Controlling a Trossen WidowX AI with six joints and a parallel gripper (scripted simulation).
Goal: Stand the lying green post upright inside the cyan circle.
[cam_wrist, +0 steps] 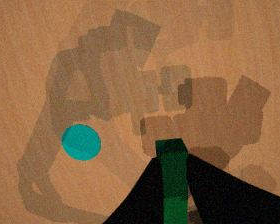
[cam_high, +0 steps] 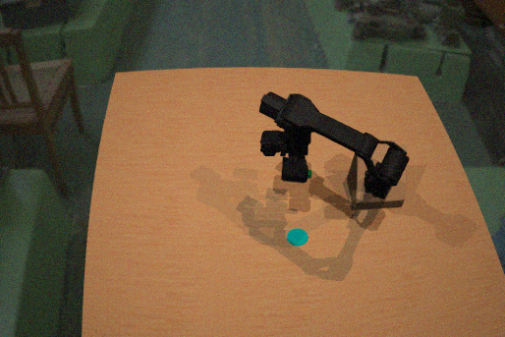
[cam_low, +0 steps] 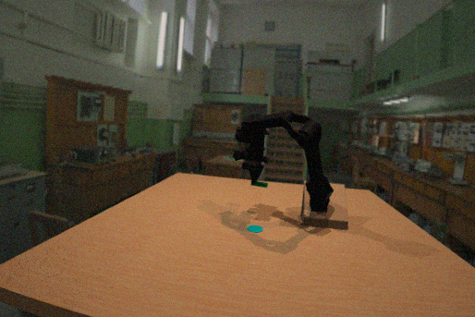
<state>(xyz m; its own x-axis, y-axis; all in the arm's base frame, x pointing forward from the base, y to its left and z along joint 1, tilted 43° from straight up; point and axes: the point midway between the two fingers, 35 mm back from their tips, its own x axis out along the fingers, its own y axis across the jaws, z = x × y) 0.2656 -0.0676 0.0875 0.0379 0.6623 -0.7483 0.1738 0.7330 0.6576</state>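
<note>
The cyan circle is 2 cm behind my gripper tip, 12 cm to the left of it and 15 cm below it. Round my gripper tip: green post (2 cm behind).
</note>
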